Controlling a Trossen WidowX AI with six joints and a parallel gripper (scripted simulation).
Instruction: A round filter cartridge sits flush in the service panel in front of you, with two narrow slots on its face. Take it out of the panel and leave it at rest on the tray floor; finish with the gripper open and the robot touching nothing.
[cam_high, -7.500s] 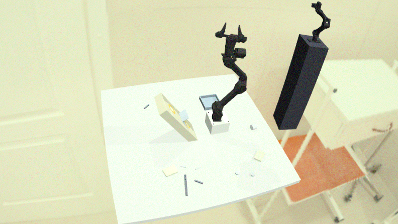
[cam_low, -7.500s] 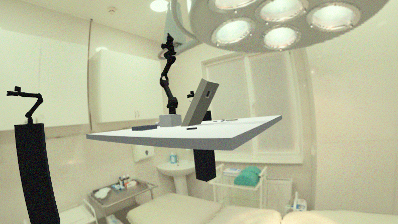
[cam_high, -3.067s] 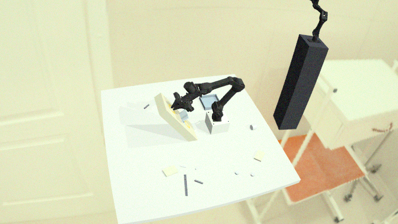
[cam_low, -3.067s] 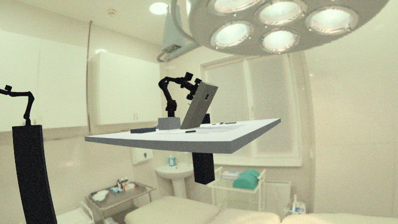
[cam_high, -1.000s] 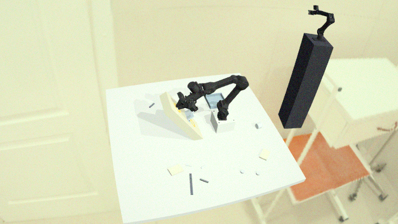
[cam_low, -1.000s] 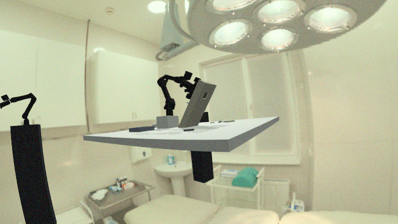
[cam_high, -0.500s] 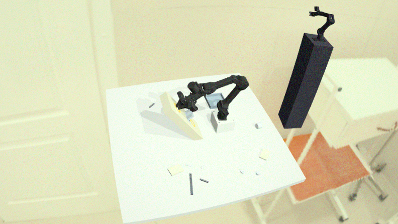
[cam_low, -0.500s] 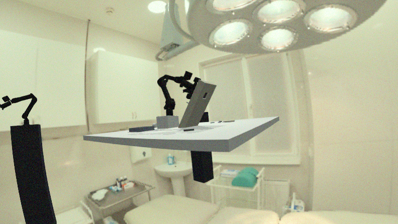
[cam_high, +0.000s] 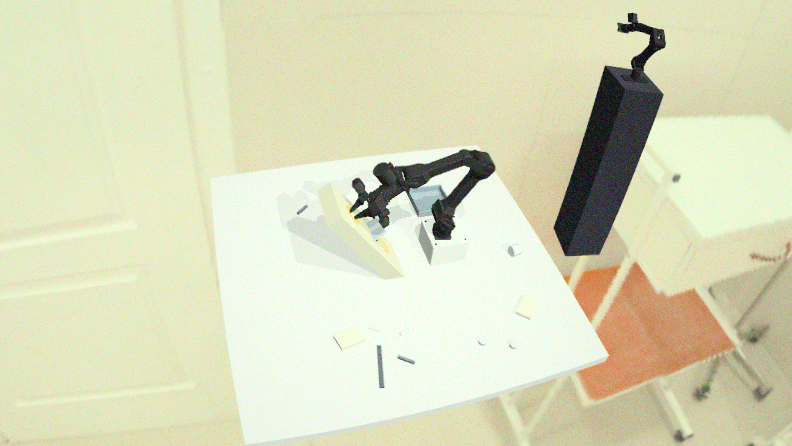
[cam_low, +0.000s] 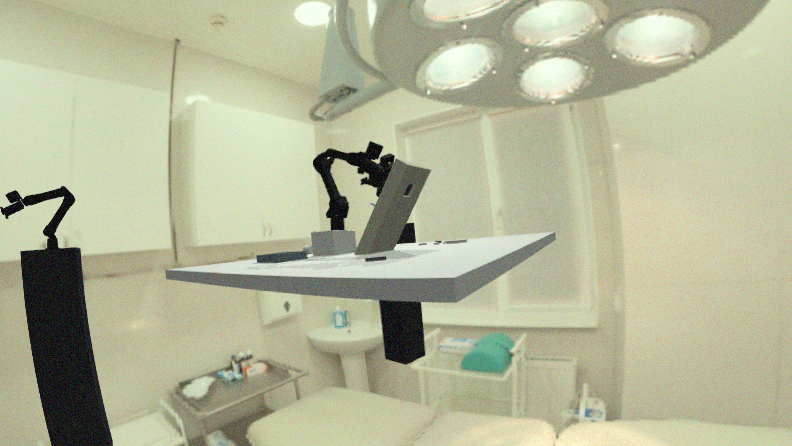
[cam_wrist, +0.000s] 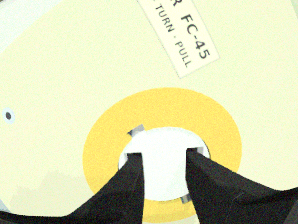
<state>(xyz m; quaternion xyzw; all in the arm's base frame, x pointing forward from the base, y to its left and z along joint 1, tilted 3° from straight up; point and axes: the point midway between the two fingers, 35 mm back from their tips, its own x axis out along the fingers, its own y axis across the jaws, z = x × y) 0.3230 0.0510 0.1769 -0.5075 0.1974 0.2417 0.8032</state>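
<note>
Now: the round white filter cartridge 1 cm ahead of my gripper tip and 1 cm below it. The rest, counted from my gripper tip: cream service panel (4 cm behind, 1 cm to the right, 8 cm below); then blue-grey tray (36 cm behind, 36 cm to the right, 25 cm below).
</note>
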